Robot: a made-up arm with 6 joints.
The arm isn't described. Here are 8 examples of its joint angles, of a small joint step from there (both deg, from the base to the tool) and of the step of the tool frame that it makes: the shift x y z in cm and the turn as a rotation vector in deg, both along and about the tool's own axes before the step.
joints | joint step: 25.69 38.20 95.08 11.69 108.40 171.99 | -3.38 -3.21 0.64 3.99 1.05 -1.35
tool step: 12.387 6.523 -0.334 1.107 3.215 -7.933
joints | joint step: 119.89 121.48 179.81 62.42 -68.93 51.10 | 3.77 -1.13 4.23 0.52 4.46 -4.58
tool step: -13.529 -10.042 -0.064 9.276 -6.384 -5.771
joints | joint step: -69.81 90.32 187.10 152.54 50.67 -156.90 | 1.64 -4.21 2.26 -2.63 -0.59 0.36
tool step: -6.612 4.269 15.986 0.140 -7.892 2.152
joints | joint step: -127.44 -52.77 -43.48 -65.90 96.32 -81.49 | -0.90 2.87 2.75 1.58 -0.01 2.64
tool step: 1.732 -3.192 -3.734 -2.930 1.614 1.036
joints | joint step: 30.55 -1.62 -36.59 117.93 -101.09 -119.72 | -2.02 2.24 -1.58 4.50 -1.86 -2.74
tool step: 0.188 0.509 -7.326 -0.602 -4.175 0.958
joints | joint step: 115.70 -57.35 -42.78 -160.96 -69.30 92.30 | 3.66 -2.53 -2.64 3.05 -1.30 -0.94
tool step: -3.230 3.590 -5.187 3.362 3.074 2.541
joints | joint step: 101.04 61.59 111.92 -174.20 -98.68 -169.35 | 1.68 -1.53 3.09 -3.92 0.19 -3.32
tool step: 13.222 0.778 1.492 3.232 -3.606 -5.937
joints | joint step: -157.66 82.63 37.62 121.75 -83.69 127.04 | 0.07 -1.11 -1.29 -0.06 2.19 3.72
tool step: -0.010 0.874 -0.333 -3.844 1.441 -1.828
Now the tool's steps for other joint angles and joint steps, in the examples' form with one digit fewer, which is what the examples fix.
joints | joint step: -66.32 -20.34 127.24 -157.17 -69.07 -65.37 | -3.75 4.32 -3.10 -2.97 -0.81 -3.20
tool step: -17.99 -2.00 17.99 8.63 -3.09 4.12
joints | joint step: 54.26 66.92 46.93 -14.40 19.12 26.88 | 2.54 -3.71 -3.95 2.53 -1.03 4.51
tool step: -4.12 10.29 7.42 -7.01 0.00 3.71
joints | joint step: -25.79 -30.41 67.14 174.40 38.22 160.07 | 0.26 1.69 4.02 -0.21 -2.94 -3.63
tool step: -1.62 1.52 3.98 3.89 -4.73 2.35
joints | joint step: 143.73 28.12 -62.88 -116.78 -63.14 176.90 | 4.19 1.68 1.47 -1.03 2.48 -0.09
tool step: 6.49 2.42 0.36 -1.27 2.80 2.71
